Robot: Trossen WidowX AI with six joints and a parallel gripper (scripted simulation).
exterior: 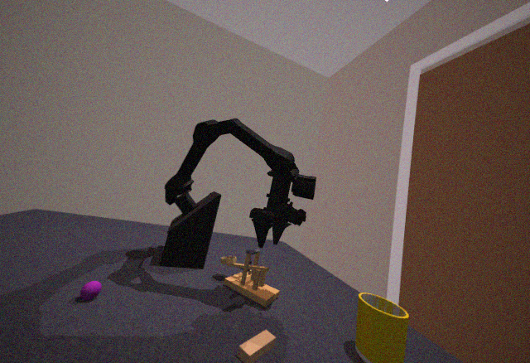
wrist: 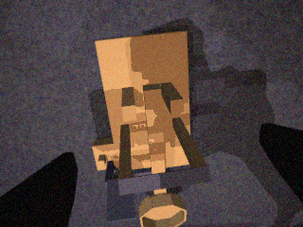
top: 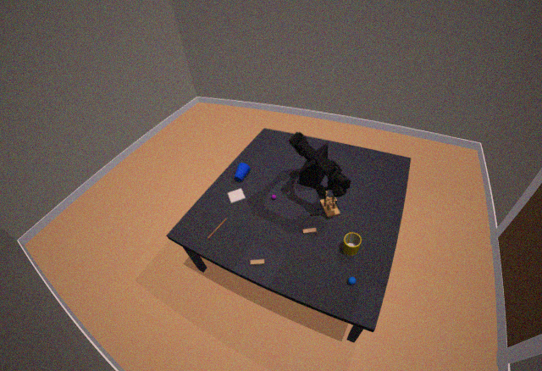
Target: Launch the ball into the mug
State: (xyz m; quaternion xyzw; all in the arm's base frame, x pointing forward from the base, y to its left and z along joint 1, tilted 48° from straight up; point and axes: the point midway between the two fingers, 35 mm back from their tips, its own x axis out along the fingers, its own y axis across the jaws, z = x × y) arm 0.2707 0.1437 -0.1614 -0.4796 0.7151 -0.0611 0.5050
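The purple ball is 380 mm to the right of my gripper tip, 120 mm below it and 20 mm ahead of it. From my gripper tip the other things lie so: blue ball (410 mm ahead, 240 mm to the left, 110 mm below); yellow mug (220 mm ahead, 180 mm to the left, 100 mm below); catapult (80 mm below, 60 mm behind, 30 mm to the right).
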